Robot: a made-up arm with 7 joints.
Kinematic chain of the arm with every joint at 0, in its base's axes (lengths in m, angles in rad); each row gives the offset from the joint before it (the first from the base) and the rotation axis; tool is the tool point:
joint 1: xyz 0 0 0.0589 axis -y
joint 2: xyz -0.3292 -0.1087 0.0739 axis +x
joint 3: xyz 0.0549 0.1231 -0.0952 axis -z
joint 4: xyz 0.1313 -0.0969 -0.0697 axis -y
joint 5: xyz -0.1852 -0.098 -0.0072 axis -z
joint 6: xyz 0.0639 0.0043 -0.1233 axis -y
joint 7: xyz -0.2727 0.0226 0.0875 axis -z
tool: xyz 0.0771 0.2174 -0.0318
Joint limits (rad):
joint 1: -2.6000..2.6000
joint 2: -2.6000..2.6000
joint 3: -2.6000..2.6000
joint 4: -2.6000..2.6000
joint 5: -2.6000..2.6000
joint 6: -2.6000..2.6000
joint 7: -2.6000..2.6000
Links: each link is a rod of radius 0.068 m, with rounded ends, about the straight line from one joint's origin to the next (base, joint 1, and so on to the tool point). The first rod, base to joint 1, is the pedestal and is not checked.
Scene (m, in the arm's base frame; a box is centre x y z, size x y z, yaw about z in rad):
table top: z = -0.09
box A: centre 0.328 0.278 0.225 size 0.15 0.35 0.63 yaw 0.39
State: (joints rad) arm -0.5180 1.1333 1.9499 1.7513 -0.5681 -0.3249 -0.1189
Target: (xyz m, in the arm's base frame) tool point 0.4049 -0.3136 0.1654
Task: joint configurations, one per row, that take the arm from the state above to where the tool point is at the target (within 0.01 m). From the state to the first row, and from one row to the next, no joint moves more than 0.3 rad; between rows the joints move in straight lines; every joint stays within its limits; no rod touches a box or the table.
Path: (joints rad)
1: -0.5508 1.3023 2.0522 1.5040 -0.4582 -0.3934 -0.2230
2: -0.5836 1.4714 2.1546 1.2567 -0.3482 -0.4619 -0.3270
3: -0.6164 1.6404 2.2569 1.0095 -0.2383 -0.5304 -0.4311
4: -0.6492 1.8094 2.3593 0.7622 -0.1283 -0.5989 -0.5351
5: -0.6820 1.9784 2.4616 0.5149 -0.0184 -0.6674 -0.6392
6: -0.9479 2.1439 2.4448 0.4617 -0.1866 -0.7362 -0.6663
7: -1.2137 2.3093 2.4280 0.4085 -0.3548 -0.8051 -0.6934
8: -1.4796 2.4748 2.4112 0.3553 -0.5230 -0.8739 -0.7206

